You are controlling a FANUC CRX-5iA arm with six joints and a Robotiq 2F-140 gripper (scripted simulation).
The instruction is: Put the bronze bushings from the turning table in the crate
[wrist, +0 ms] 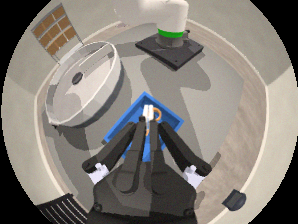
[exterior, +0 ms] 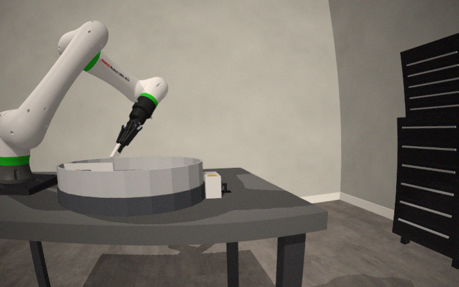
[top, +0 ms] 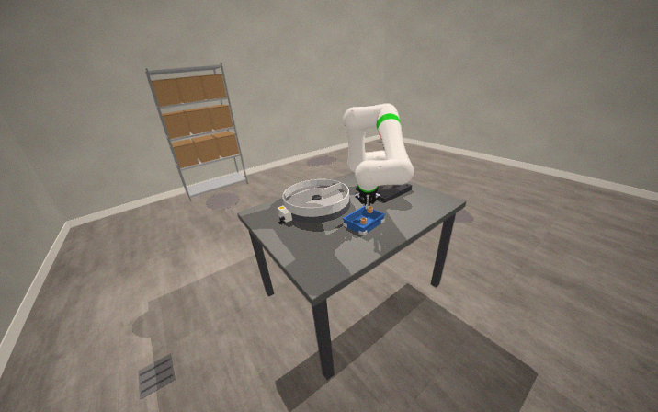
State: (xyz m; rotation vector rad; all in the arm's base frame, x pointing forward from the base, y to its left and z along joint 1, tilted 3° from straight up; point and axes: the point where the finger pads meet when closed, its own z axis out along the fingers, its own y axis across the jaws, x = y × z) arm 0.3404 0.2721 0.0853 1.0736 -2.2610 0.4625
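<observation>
My hand is 8 cm above the blue crate, 3 cm short of it and 1 cm to the right of it. Round my hand: round turning table 34 cm to the right, 14 cm ahead, 5 cm below.
</observation>
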